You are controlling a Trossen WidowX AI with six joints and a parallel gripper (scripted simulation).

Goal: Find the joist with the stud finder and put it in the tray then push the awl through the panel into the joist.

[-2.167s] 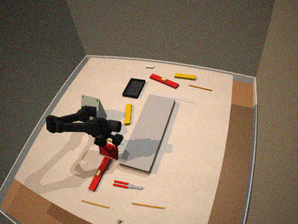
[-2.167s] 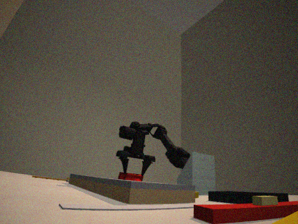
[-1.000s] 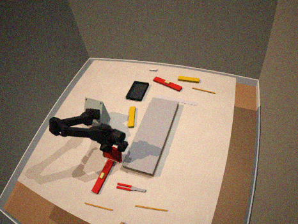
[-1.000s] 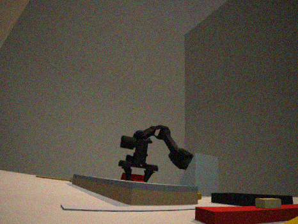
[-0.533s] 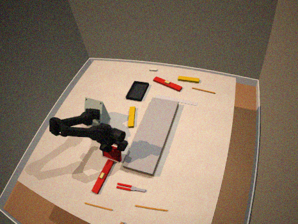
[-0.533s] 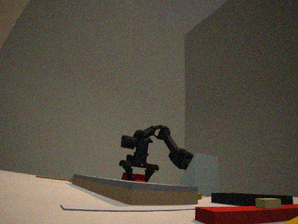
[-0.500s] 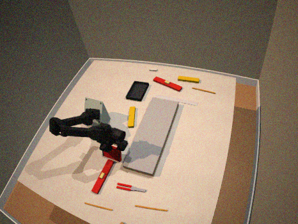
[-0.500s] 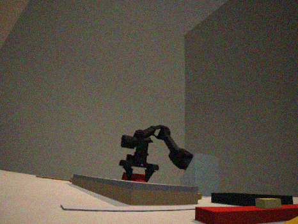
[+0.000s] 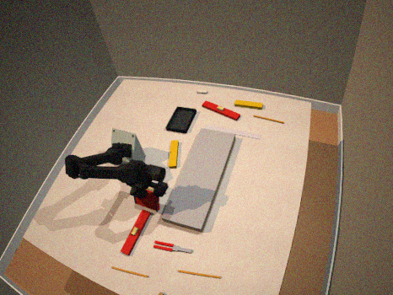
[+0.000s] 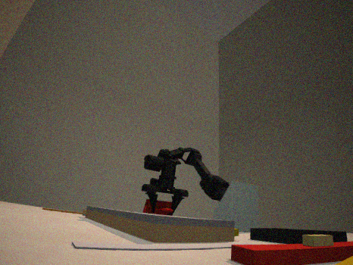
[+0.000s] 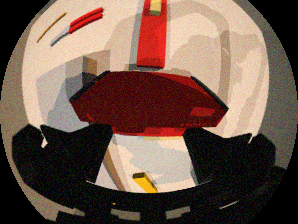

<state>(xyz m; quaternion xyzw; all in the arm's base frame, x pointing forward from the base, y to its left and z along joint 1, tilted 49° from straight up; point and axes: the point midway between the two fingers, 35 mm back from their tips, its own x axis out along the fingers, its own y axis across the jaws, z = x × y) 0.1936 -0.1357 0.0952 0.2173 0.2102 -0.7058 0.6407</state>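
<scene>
My gripper tip is 50 mm to the right of the awl and 40 mm above it. The rest, counted from my gripper tip: stud finder: 20 mm behind, 10 mm to the right; then black tray: 490 mm to the left, 50 mm behind, 30 mm below.
</scene>
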